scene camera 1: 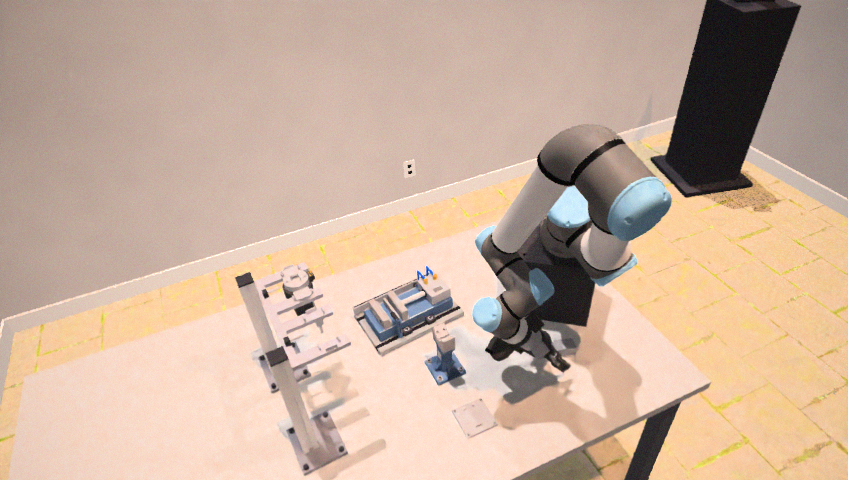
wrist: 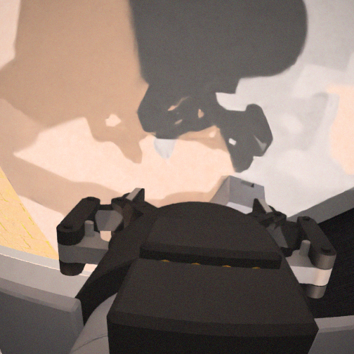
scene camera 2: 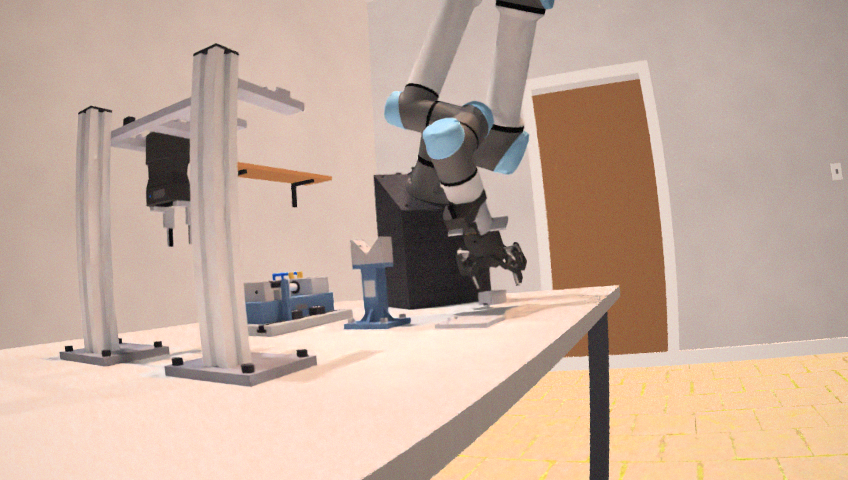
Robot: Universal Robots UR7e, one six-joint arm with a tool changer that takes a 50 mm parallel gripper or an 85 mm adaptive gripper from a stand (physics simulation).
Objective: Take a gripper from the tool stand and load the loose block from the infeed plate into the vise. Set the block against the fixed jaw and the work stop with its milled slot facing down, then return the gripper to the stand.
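Places are measured from the arm's base along level axes (x ahead, y left, z up), in metres.
Pixels of known places: arm's base, origin of the base link: (scene camera 2: 435, 191).
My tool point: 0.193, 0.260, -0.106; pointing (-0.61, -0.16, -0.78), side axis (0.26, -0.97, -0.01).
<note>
Ahead of a thing's pixels: the offset from my tool point to its top centre, as dx, dy, dz. "spot": to the spot under its first point.
The adaptive gripper (scene camera 1: 528, 356) (scene camera 2: 497, 284) (wrist: 197, 200) is on the arm, tilted, open and empty above the table near the robot base. The grey block {-0.146, -0.074, -0.155} (scene camera 1: 570, 344) (scene camera 2: 492, 296) (wrist: 246, 193) lies on the table below the fingers, off the infeed plate; in the wrist view it is partly hidden behind the gripper, near the right finger. Its slot direction cannot be told. The flat infeed plate {+0.164, +0.091, -0.177} (scene camera 1: 474, 417) (scene camera 2: 470, 322) is bare. The blue vise {+0.281, -0.309, -0.086} (scene camera 1: 429, 310) (scene camera 2: 324, 300) holds no block. The tool stand (scene camera 1: 255, 315) (scene camera 2: 214, 208) carries the parallel gripper (scene camera 1: 296, 279) (scene camera 2: 168, 169).
A blue pedestal with a V-shaped top {spot: +0.214, -0.052, -0.073} (scene camera 1: 444, 353) (scene camera 2: 374, 294) stands between the vise and the infeed plate. The black robot base (scene camera 1: 562, 303) (scene camera 2: 437, 255) stands close behind the block. The table edge (scene camera 1: 648, 411) (scene camera 2: 505, 392) runs along the front.
</note>
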